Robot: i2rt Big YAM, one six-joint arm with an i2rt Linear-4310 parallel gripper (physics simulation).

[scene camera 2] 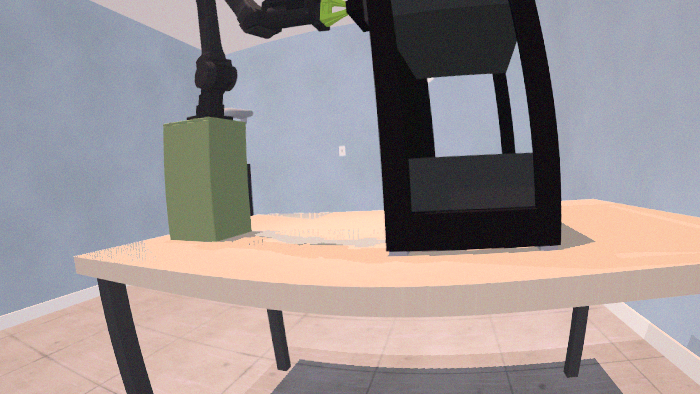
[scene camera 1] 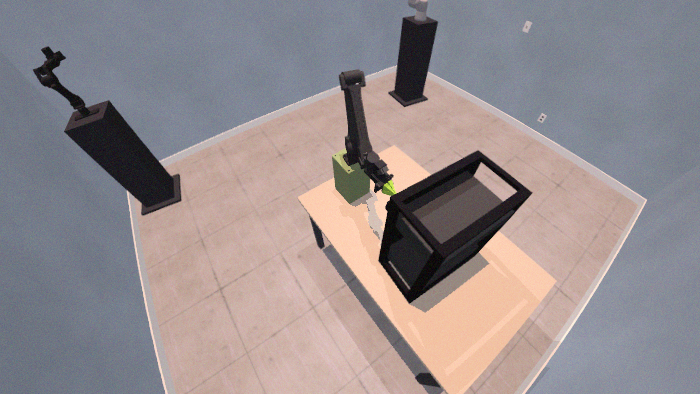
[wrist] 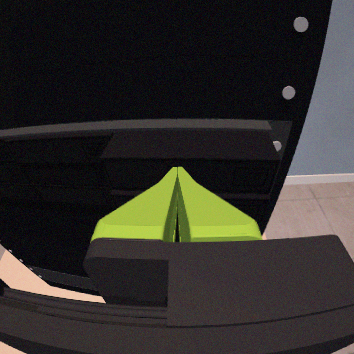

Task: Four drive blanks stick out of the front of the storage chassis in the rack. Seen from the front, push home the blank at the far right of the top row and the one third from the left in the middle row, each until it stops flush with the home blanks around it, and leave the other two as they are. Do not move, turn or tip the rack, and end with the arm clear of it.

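Places are measured from the arm's base along level axes (x right, y down, z ahead), in centimetres.
Pixels of known places: gripper, fingertip midpoint: [wrist: 176, 175]; arm's base, link origin: [scene camera 2: 209, 122] [scene camera 1: 354, 158].
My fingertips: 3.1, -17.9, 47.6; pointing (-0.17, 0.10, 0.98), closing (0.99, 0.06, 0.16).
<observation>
For each thing: its top centre in the pictures, then the offset to it from my fingertips, as dx, dy, dz. "spot": a spot on its surface instead. Level surfaces: height alone.
- black part, surface spot: [scene camera 2: 357, 15] spot: +3.6, +4.2, +1.4
- blank, top centre: [wrist: 191, 112] +0.2, -1.4, +6.1
- wooden table, surface height: dy +49.6
The black rack [scene camera 1: 417, 225] [scene camera 2: 405, 125] stands upright on the table. The storage chassis is the dark grey box [scene camera 2: 455, 40] high inside it; a black part [scene camera 2: 357, 15] juts from the front. In the wrist view the chassis front [wrist: 45, 215] is very dark. At the right end of its top row a blank [wrist: 190, 145] sticks out, its top face showing. The other blanks are too dark or hidden to judge. My gripper [scene camera 1: 395, 194] [scene camera 2: 345, 10] [wrist: 176, 175] is shut and empty. Its green fingertips point at the front and overlap this blank's face in the wrist view; contact cannot be told.
The arm stands on a green pedestal [scene camera 1: 351, 182] [scene camera 2: 207, 180] at one end of the wooden table [scene camera 1: 480, 340] [scene camera 2: 320, 272]. A second dark box [scene camera 2: 472, 185] sits low in the rack. Two black pillars [scene camera 1: 120, 155] [scene camera 1: 415, 60] with other arms stand away from the table.
</observation>
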